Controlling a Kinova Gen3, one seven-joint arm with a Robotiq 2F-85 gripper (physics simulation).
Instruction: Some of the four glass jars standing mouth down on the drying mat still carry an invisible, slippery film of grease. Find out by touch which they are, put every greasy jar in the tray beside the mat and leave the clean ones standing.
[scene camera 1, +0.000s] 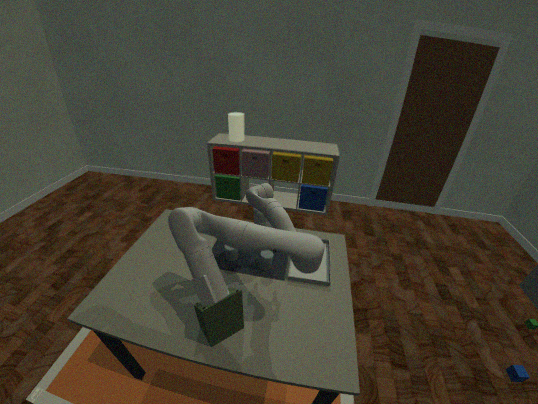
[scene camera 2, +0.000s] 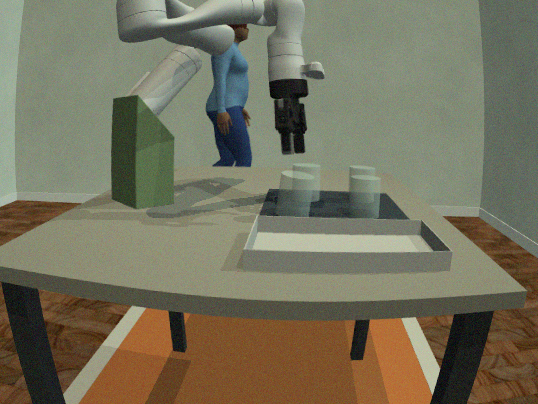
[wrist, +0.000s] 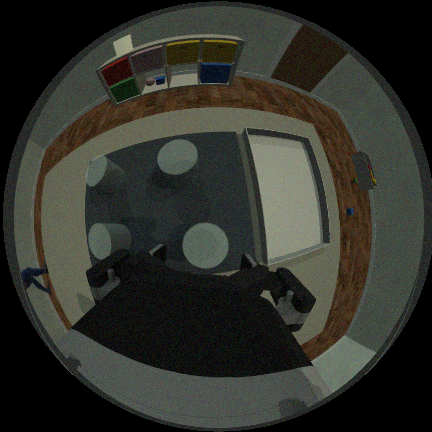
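Where they show: gripper, between the fingertips: (scene camera 2: 294, 153) (wrist: 202, 258); arm's base, origin of its link: (scene camera 1: 217, 298) (scene camera 2: 138, 112).
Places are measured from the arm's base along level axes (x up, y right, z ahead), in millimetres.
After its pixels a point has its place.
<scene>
My gripper (scene camera 2: 293, 150) @[z 373, x -86, y -10 mm] (wrist: 202, 258) @[z 373, x -86, y -10 mm] is open and empty, its fingers pointing down above the front-left jar (scene camera 2: 295, 197) @[z 387, x -163, y 22 mm] (wrist: 205, 245) @[z 382, x -125, y -7 mm] (scene camera 1: 267, 254) @[z 380, x -125, y -4 mm]. That pale see-through jar looks slightly tilted in scene camera 2. The front-right jar (scene camera 2: 365, 197) @[z 511, x -163, y -44 mm] (wrist: 177, 157) @[z 502, x -128, y -73 mm] stands mouth down. The back-left jar (scene camera 2: 312, 180) (wrist: 109, 240) and back-right jar (scene camera 2: 362, 171) @[z 475, x -134, y -210 mm] (wrist: 104, 174) @[z 462, x -132, y -210 mm] also stand mouth down. All four are on the dark mat (scene camera 1: 272, 272) @[z 356, x -207, y 39 mm] (scene camera 2: 330, 205) @[z 415, x -207, y -148 mm] (wrist: 225, 190) @[z 484, x -207, y 18 mm]. The white tray (scene camera 1: 309, 281) @[z 382, x -196, y 220 mm] (scene camera 2: 345, 261) @[z 539, x -193, y 274 mm] (wrist: 290, 200) @[z 497, x -208, y 173 mm] beside the mat is empty. My arm hides the gripper in scene camera 1. Grease cannot be seen.
A green block-shaped mount (scene camera 1: 220, 320) @[z -32, x -66, y 30 mm] (scene camera 2: 145, 160) @[z 61, x -107, y 47 mm] stands on the table (scene camera 1: 310, 325) @[z 183, x -210, y 300 mm] (scene camera 2: 150, 250) @[z 248, x -210, y 302 mm] under the arm's base. The tray has low raised walls. A person (scene camera 2: 231, 90) (wrist: 34, 278) stands beyond the table. A shelf unit (scene camera 1: 280, 143) is by the wall.
</scene>
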